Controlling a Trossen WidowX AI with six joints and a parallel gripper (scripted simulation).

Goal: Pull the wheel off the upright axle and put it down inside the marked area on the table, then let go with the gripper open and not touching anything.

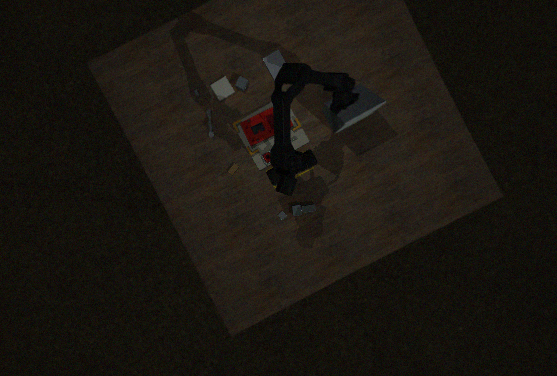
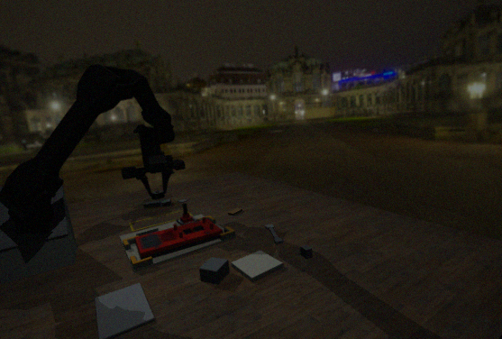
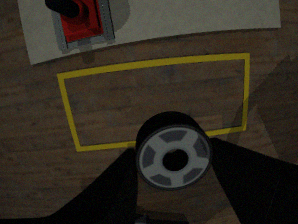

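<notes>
The axle is 9 cm to the right of my gripper tip, 7 cm ahead of it and 5 cm below it. Round my gripper tip: wheel: right at my gripper tip; thin rod: 30 cm to the right, 25 cm ahead, 8 cm below; pale flat tile: 42 cm to the right, 15 cm ahead, 8 cm below.
</notes>
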